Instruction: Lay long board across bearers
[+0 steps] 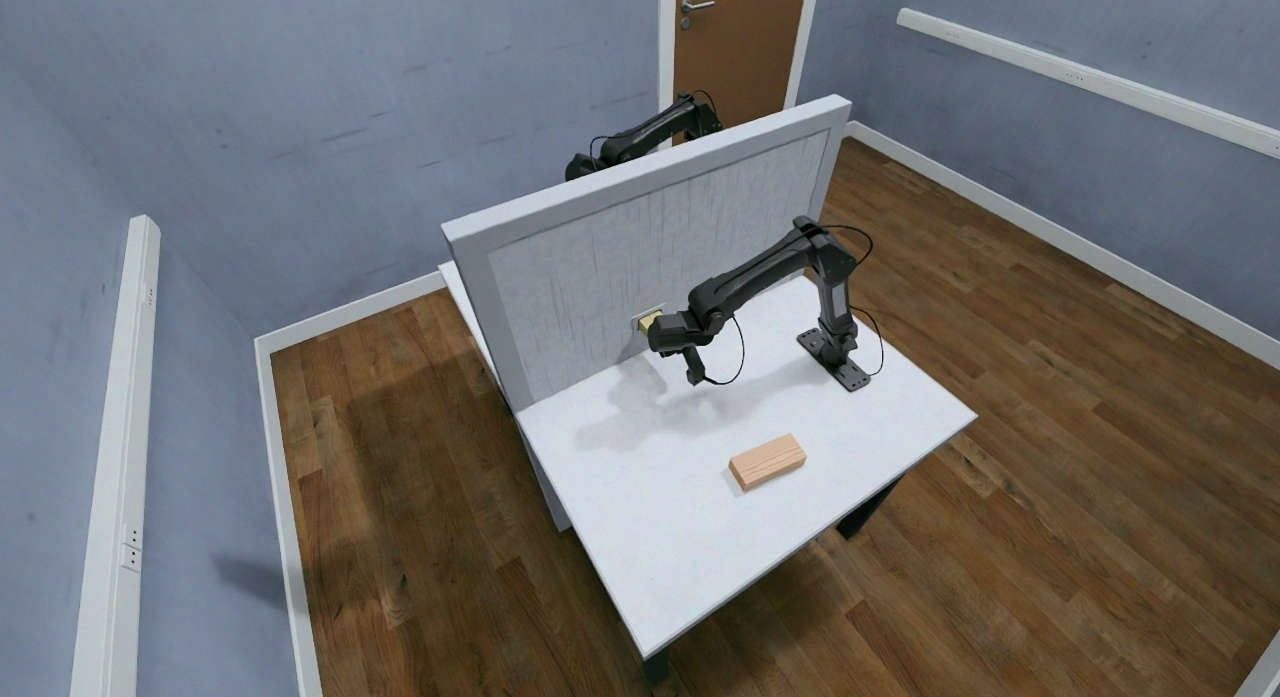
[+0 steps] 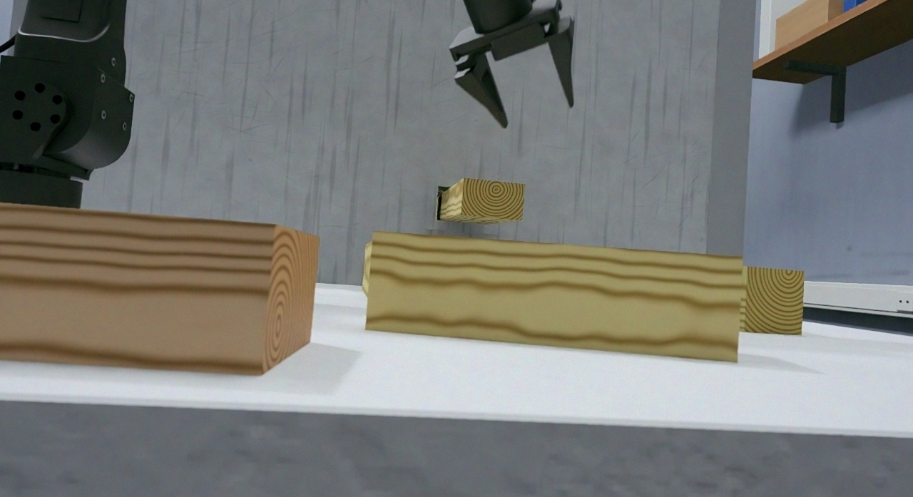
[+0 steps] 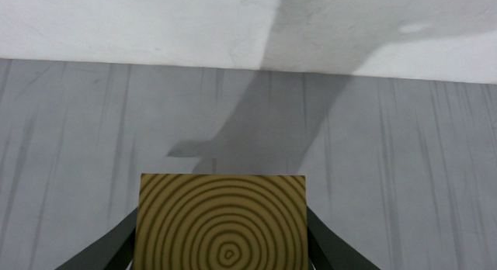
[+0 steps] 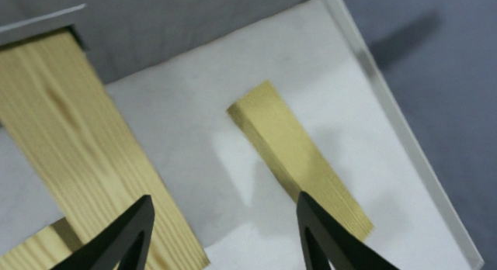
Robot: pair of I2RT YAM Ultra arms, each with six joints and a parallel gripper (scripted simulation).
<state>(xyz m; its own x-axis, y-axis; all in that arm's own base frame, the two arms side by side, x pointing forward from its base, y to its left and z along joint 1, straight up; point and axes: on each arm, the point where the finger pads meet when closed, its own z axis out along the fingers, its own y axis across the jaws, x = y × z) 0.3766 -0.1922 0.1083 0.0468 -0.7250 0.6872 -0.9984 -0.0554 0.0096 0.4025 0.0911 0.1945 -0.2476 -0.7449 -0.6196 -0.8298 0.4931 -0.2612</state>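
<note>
Now: right hand 4 cm past the long pale board, 12 cm to the right of it and 9 cm above it. Round my right hand: brown offcut 7 cm behind, 60 cm to the left, 18 cm below; then pale wooden bearer 13 cm ahead, 6 cm to the right, 17 cm below.
</note>
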